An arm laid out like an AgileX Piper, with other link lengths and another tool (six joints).
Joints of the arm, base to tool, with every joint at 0 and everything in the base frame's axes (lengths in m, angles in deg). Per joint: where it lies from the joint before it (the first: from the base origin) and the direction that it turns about. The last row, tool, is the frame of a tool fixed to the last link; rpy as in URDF.
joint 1: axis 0 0 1 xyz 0 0 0.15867
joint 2: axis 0 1 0 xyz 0 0 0
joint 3: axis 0 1 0 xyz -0.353 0 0.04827
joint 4: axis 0.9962 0 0.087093 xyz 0.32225 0 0.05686
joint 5: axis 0 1 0 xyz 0 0 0
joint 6: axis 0.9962 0 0.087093 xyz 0.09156 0 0.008
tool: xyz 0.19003 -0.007 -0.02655 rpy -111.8 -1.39 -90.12
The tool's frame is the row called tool.
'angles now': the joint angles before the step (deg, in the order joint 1, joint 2, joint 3, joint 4, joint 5, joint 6). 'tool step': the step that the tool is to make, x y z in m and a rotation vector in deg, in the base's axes. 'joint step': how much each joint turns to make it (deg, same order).
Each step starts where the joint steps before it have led.
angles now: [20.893 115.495 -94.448 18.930 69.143 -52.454]
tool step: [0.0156 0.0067 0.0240 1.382 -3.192 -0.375]
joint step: [0.004 -0.683 -3.013 0.095 0.102 0.410]
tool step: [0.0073 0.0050 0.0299 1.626 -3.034 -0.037]
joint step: [-0.002 -1.877 -1.934 0.403 0.389 0.094]
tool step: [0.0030 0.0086 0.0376 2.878 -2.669 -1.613]
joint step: [0.000 -2.412 -2.081 1.294 0.429 1.769]
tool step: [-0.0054 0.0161 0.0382 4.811 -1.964 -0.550]
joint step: [-0.005 -2.770 -1.066 3.637 0.107 0.512]
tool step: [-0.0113 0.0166 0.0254 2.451 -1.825 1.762]
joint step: [1.201 -2.150 -0.322 1.814 0.115 -0.568]
